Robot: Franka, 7 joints.
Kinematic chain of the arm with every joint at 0, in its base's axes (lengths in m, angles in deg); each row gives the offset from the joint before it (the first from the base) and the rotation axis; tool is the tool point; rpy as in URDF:
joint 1: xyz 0 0 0.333 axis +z
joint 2: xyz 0 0 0 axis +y
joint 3: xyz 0 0 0.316 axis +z
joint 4: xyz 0.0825 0 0 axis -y
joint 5: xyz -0.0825 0 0.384 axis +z
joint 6: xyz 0 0 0 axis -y
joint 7: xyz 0.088 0 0 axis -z
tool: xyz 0 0 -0.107 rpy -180 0 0
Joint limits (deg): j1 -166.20..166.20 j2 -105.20..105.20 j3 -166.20..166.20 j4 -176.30..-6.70 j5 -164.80..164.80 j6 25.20..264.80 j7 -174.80..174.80
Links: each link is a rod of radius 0.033 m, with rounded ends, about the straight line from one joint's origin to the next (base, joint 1, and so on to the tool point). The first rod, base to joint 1, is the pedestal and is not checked.
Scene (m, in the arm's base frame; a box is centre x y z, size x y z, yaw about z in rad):
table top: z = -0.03
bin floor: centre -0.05 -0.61 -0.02 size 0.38 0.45 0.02 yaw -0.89
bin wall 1: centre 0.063 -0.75 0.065 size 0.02 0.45 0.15 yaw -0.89
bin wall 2: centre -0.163 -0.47 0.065 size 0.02 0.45 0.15 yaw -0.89
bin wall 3: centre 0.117 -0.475 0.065 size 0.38 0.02 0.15 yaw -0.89
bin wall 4: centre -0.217 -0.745 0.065 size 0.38 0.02 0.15 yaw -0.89
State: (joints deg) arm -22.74 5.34 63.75 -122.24 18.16 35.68 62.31
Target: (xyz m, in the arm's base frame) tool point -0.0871 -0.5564 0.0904
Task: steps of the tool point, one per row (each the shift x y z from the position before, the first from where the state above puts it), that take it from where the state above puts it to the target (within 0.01 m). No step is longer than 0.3 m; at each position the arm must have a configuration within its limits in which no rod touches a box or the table.
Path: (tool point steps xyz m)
1: 0.1365 -0.1501 -0.0117
2: 0.0458 -0.2146 -0.0257
3: -0.0732 -0.2235 -0.0350
4: -0.1858 -0.1679 -0.0364
5: -0.2571 -0.0605 -0.0277
6: -0.0009 -0.0075 -0.0925
7: 0.0009 0.0075 -0.0944

